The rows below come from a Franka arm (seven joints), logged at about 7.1 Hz.
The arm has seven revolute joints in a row. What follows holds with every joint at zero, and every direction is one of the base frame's.
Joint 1 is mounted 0.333 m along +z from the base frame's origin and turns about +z.
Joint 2 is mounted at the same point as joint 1 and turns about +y.
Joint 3 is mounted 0.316 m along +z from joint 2 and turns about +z.
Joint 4 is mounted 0.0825 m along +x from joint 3 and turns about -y.
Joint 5 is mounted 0.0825 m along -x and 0.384 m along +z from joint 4 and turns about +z.
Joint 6 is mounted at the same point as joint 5 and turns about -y.
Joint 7 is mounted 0.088 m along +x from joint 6 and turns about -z.
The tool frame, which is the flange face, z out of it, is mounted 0.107 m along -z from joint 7; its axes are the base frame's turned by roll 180, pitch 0 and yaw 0 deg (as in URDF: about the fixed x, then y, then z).
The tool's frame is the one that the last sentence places.
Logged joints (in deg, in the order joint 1, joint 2, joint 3, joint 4, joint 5, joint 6, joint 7), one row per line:
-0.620 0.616 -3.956 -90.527 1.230 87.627 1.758
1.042 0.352 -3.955 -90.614 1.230 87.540 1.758
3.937 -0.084 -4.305 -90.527 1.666 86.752 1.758
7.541 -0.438 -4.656 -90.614 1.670 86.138 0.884
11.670 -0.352 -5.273 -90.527 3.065 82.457 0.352
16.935 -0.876 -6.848 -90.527 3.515 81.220 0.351
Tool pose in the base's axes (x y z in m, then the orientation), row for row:
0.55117 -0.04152 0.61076 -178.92 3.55 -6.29
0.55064 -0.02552 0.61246 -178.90 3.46 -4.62
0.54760 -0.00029 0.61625 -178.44 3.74 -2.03
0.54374 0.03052 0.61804 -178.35 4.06 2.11
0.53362 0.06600 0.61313 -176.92 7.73 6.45
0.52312 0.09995 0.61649 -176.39 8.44 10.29
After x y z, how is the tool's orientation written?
As angles about the fixed x, y, z axes (roll, pitch, yaw), in degrees.
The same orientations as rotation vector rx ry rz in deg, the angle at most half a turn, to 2 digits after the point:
-178.37 9.85 5.44
-178.54 7.25 5.32
-178.25 3.24 5.78
-178.28 -3.19 6.37
-176.68 -9.63 12.20
-175.98 -15.43 13.48

